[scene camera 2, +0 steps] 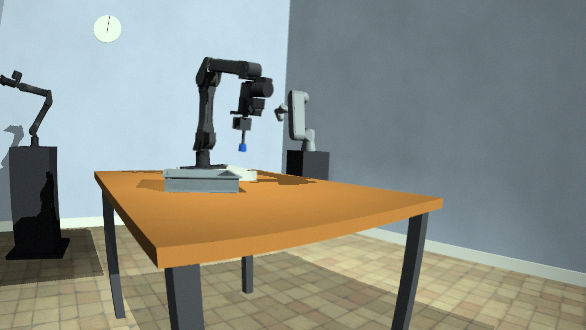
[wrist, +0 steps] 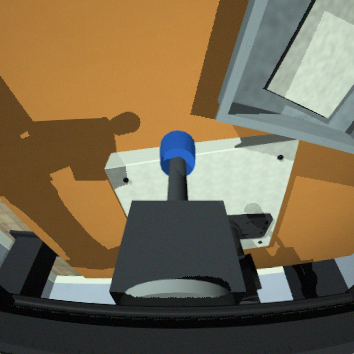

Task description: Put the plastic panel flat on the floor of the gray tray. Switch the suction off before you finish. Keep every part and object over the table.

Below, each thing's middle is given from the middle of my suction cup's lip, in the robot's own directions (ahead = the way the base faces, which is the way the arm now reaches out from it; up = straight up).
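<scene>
My suction cup is sitting 100 mm above the gray tray (scene camera 2: 176,180), and it's 80 mm short of the tray and 180 mm to the left of it.
</scene>
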